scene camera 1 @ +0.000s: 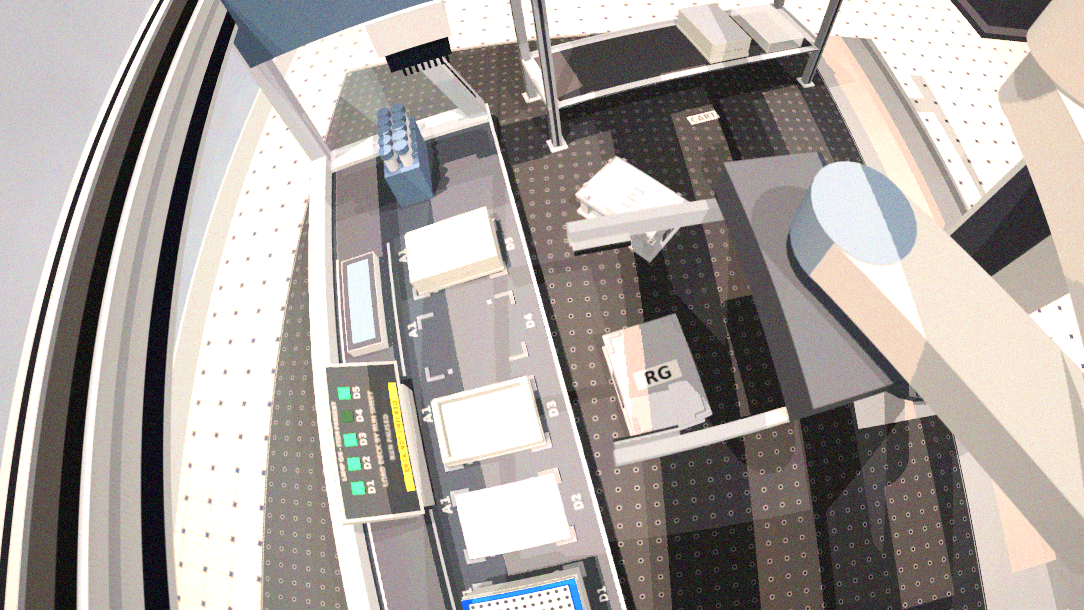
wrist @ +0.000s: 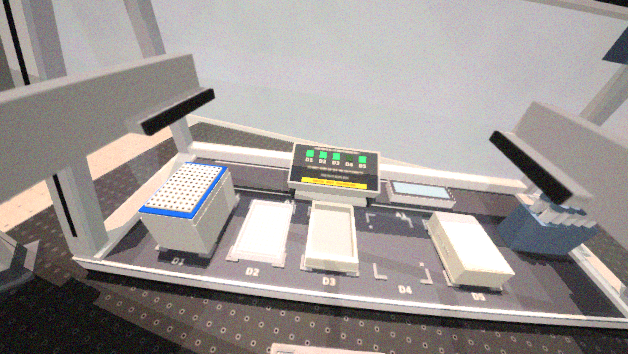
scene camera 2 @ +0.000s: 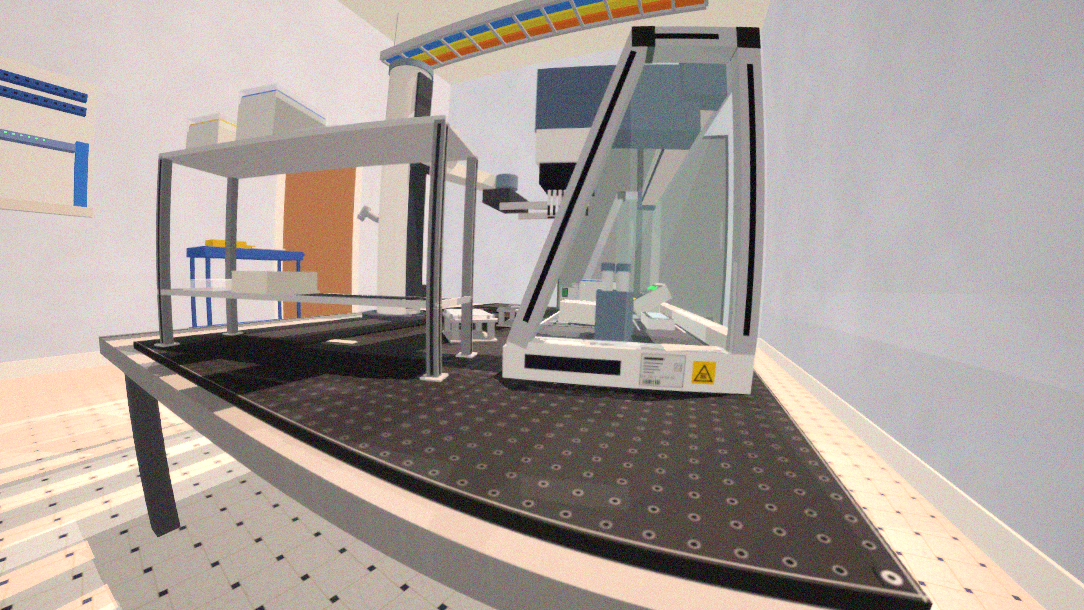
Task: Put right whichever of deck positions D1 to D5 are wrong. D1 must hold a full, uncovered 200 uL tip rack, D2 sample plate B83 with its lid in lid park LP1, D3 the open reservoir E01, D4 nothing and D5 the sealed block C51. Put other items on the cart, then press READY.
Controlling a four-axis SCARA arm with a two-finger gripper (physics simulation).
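Frame: origin at the arm's base, x ahead, y up, z right, level; millimetres.
Seen in the pictures: gripper, fingertip midpoint: (scene camera 1: 590, 338) (wrist: 350, 95) (scene camera 2: 556, 210); arm's base at its link origin: (scene camera 2: 398, 317).
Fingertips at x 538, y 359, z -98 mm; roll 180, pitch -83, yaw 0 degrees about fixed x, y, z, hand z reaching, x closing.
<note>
Pixels of each thing's top centre, then the offset from my fingertips to it. "spot": a spot on its surface instead.
- blue-topped tip rack at its top centre: (wrist: 187, 183) (scene camera 2: 598, 279) dx +79, dy -203, dz -241 mm
- flat white plate at its top centre: (scene camera 1: 510, 517) (wrist: 265, 225) dx +105, dy -286, dz -120 mm
- open cream reservoir at its top centre: (scene camera 1: 484, 420) (wrist: 332, 227) dx +131, dy -269, dz +1 mm
- cream block at its top centre: (scene camera 1: 448, 242) (scene camera 2: 590, 301) (wrist: 471, 238) dx +181, dy -253, dz +244 mm
- panel at a spot on its surface: (scene camera 1: 375, 440) (wrist: 333, 168) spot: dx +261, dy -236, dz -30 mm
- Lid park LP1 at a spot on its surface: (scene camera 1: 625, 185) spot: dx -74, dy -288, dz +341 mm
- pale block at its top centre: (scene camera 1: 714, 22) (scene camera 2: 277, 271) dx -285, dy -204, dz +656 mm
My gripper (scene camera 1: 625, 341) (scene camera 2: 534, 209) (wrist: 350, 95) is open and empty, high above the table in front of the deck. A blue-topped tip rack (scene camera 1: 524, 595) (wrist: 185, 187) stands uncovered on D1. A flat white plate (scene camera 1: 515, 517) (wrist: 265, 230) lies on D2; I cannot tell whether it is lidded or read its code. An open cream reservoir (scene camera 1: 491, 421) (wrist: 331, 232) stands on D3. D4 shows bare corner brackets. A cream block (scene camera 1: 454, 250) (wrist: 467, 245) stands on D5. The panel (scene camera 1: 375, 440) (wrist: 335, 167) has D1, D2, D3 and D5 lit green, D4 dark. Lid park LP1 (scene camera 1: 625, 185) is partly behind a finger.
The grey RG stand (scene camera 1: 674, 402) lies between the fingers in scene camera 1. A two-level cart (scene camera 1: 557, 113) (scene camera 2: 435, 250) bears a pale block (scene camera 1: 712, 34) (scene camera 2: 272, 281) on its lower shelf. A blue tube rack (scene camera 1: 409, 178) (scene camera 2: 612, 314) (wrist: 542, 232) stands beyond D5.
</note>
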